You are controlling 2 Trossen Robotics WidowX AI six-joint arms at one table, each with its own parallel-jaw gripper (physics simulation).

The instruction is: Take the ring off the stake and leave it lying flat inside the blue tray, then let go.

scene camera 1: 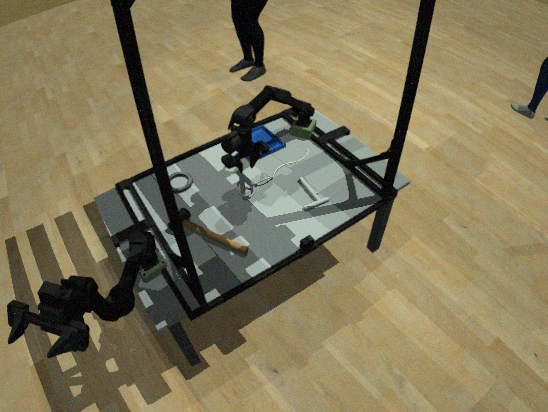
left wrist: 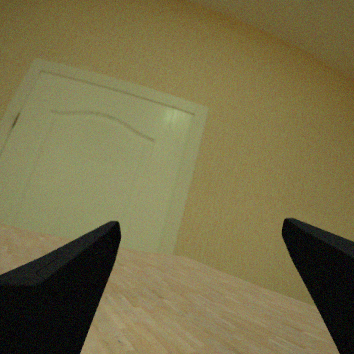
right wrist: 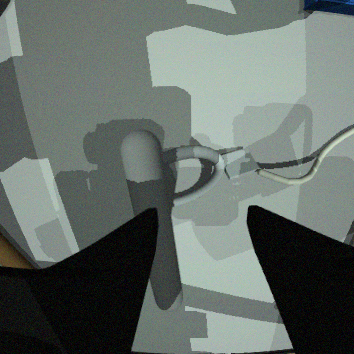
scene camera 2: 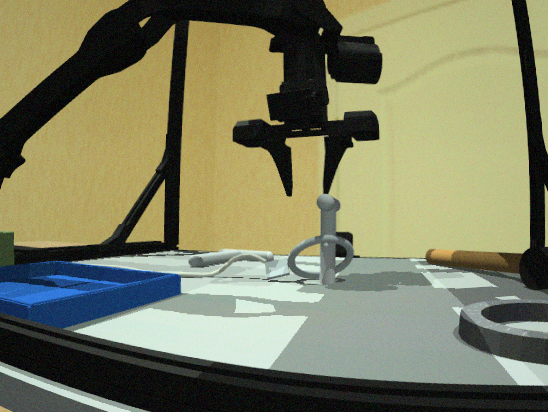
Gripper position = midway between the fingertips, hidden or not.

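Observation:
A white T-shaped tool (scene camera 2: 224,255) is resting on the table; in the left wrist view it is out of frame. A wooden-handled hammer (scene camera 2: 520,263) rests on the table too, and the left wrist view has that hammer out of frame as well. I can see a grey ring (scene camera 2: 278,268) and also a blue tray (scene camera 2: 61,294). My left gripper (scene camera 1: 28,349) (left wrist: 201,228) is open, with nothing held in it. As for my right gripper (scene camera 2: 307,196) (scene camera 1: 246,170) (right wrist: 201,214), I see that too.

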